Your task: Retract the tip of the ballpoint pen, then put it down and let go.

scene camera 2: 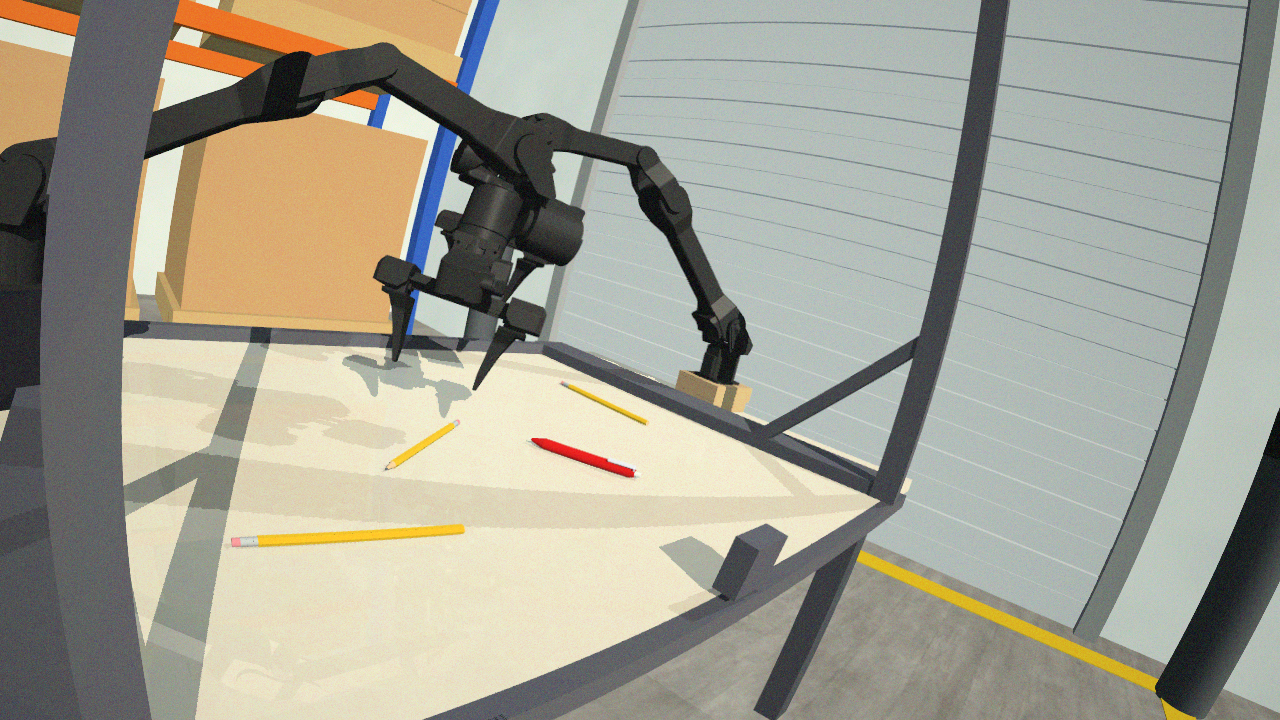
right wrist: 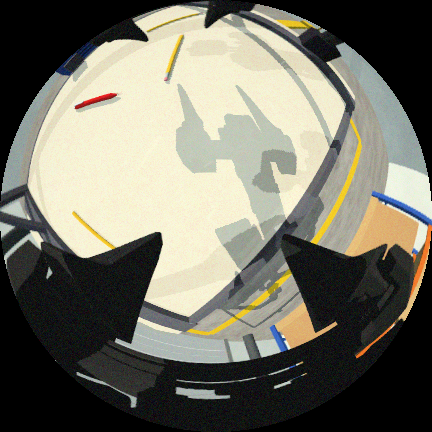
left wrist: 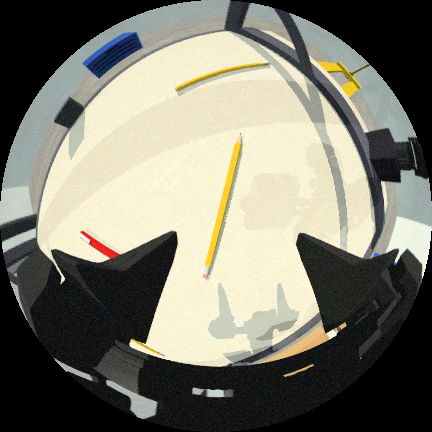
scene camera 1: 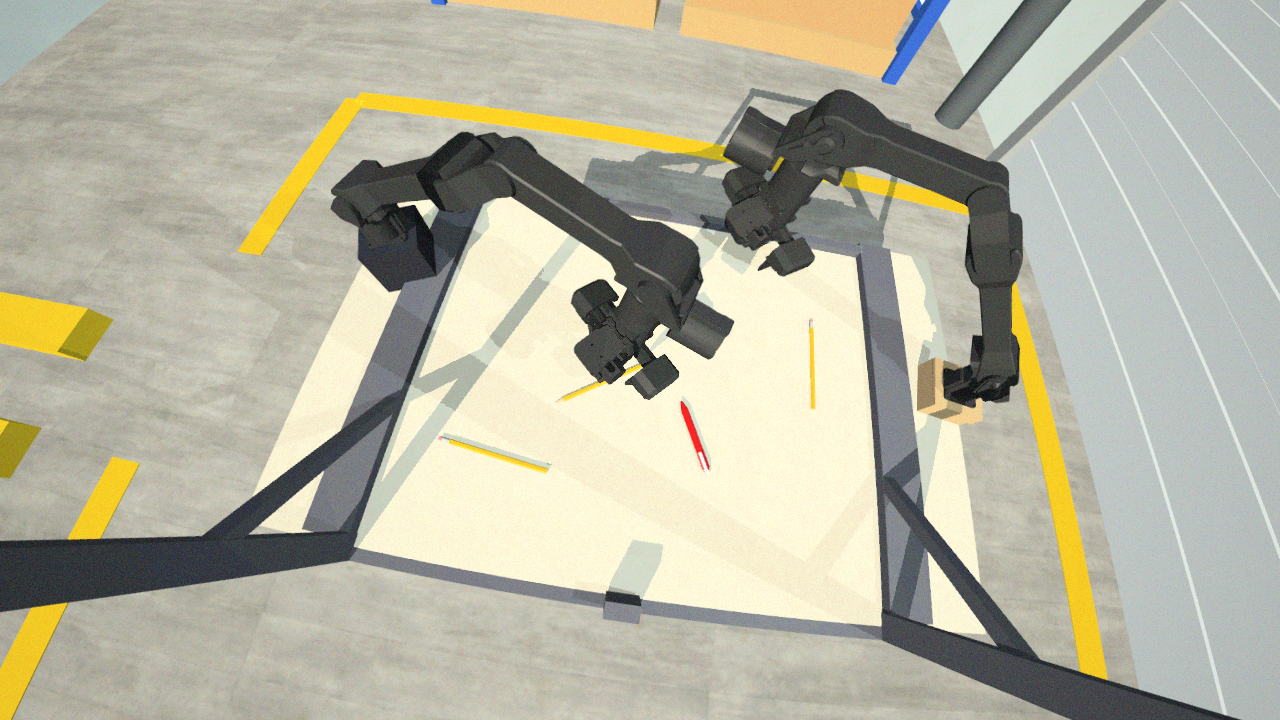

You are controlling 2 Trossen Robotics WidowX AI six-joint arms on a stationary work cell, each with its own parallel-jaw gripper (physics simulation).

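Pixels of known places: left gripper, fingertip midpoint: [scene camera 2: 433,375] [left wrist: 240,238]; right gripper, fingertip midpoint: [right wrist: 224,240] [left wrist: 228,390] [scene camera 1: 746,248]; left arm's base at its link origin: [scene camera 2: 11,283] [scene camera 1: 387,230]; right arm's base at its link origin: [scene camera 2: 716,379] [scene camera 1: 958,388].
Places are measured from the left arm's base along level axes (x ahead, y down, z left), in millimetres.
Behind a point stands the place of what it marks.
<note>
A red ballpoint pen [scene camera 1: 692,431] @[y 94, x 433, z -458 mm] [scene camera 2: 581,455] @[y 97, x 430, z -464 mm] [left wrist: 100,245] @[y 97, x 430, z -472 mm] [right wrist: 96,100] @[y 98, x 440, z -449 mm] lies flat on the table, with a white clip near one end. A small pale point shows at its tapered end in scene camera 2; the button's state is too small to tell. My left gripper [scene camera 1: 605,356] @[y 34, x 323, z -321 mm] [scene camera 2: 436,373] @[y 34, x 323, z -321 mm] [left wrist: 240,238] @[y 34, x 323, z -321 mm] is open and empty above the table, up and left of the pen in scene camera 1. Its finger hides part of the pen in the left wrist view. My right gripper [scene camera 1: 748,234] @[y -25, x 599, z -197 mm] [right wrist: 224,240] @[y -25, x 599, z -197 mm] is open and empty near the table's far edge, farther from the pen, and partly hidden in scene camera 2.
Three yellow pencils lie around the pen: one [scene camera 1: 812,364] @[y 100, x 704, z -398 mm] [scene camera 2: 605,402] @[y 101, x 701, z -400 mm] at its right, one [scene camera 2: 422,445] @[y 101, x 299, z -336 mm] [left wrist: 223,202] @[y 99, x 307, z -332 mm] below my left gripper, one [scene camera 1: 496,454] @[y 100, x 110, z -410 mm] [scene camera 2: 358,535] @[y 101, x 103, z -411 mm] at the left. The dark frame [scene camera 1: 617,593] @[y 93, x 247, z -659 mm] edges the table, with a small block [scene camera 1: 622,607] @[y 49, x 250, z -670 mm] [scene camera 2: 750,562] @[y 63, x 222, z -674 mm].
</note>
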